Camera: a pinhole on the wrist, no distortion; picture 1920 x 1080 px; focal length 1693.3 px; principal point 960.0 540.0 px. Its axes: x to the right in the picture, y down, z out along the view. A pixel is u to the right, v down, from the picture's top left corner.
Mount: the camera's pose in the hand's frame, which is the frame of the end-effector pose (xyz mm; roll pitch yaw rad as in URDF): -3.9 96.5 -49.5 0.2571 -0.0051 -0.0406
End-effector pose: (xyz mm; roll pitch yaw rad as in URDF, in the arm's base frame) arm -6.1 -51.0 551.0 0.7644 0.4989 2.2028
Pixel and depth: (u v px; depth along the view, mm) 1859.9 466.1 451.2
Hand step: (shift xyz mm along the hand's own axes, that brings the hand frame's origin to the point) 228.1 -46.8 383.1
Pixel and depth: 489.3 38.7 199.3
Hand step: -64.5 -8.9 128.0
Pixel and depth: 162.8 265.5 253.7
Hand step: -128.7 -2.8 184.8
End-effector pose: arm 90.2 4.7 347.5 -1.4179 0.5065 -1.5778
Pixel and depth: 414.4 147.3 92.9
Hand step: -36.0 53.3 34.7
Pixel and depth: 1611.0 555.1 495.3
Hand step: 179.0 -32.7 431.6
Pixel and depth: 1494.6 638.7 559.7
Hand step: 165.4 -21.2 501.0
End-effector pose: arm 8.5 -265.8 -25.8 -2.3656 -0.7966 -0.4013
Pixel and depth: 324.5 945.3 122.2
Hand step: -50.5 95.6 75.9
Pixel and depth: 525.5 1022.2 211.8
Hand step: -59.1 103.2 170.4
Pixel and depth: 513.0 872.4 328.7
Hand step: -93.2 78.9 284.4
